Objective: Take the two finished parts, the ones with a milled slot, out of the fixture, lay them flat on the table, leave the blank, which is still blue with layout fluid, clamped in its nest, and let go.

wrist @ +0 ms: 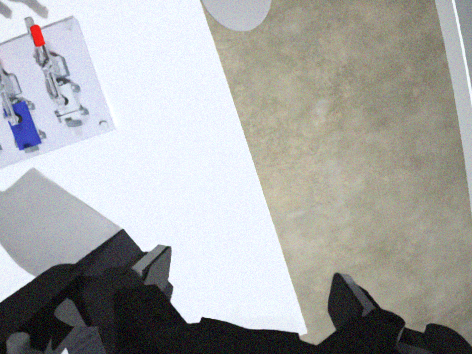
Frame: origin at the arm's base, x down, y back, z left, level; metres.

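Seen in the pictures: gripper, fingertip midpoint: [249,277].
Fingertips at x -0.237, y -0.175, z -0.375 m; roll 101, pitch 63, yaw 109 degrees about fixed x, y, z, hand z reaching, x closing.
Note:
Offsets run from my fingertips to a thing's middle. "spot": to the spot under its first point. Level surfaces: height alone.
The fixture @[spot: dx +0.461, dy -0.190, dz +0.218 m] [95,107] is a pale plate on the white table at the upper left of the wrist view, cut off by the left edge. The blue blank @[dx +0.450, dy -0.204, dz +0.373 m] [26,131] sits in a nest, with a metal toggle clamp @[dx +0.435, dy -0.286, dz +0.370 m] [11,92] over its upper end. To its right is another clamp @[spot: dx +0.414, dy -0.264, dz +0.256 m] [52,75] with a red handle tip @[spot: dx +0.415, dy -0.341, dz +0.256 m] [37,35]; no blue part shows in the nest below it. Neither slotted finished part can be made out. My gripper [249,277] is open, with nothing between its fingers, high above the table's edge and away from the fixture.
The white table @[dx +0.476 m] [175,150] ends at a slanting edge, beyond which lies the mottled brown floor [350,150]. A grey rounded shape [240,12] shows at the top. A grey patch @[spot: dx +0.476, dy +0.003, dz +0.423 m] [50,220] lies below the fixture, beside the gripper's dark body. A pale strip runs along the right.

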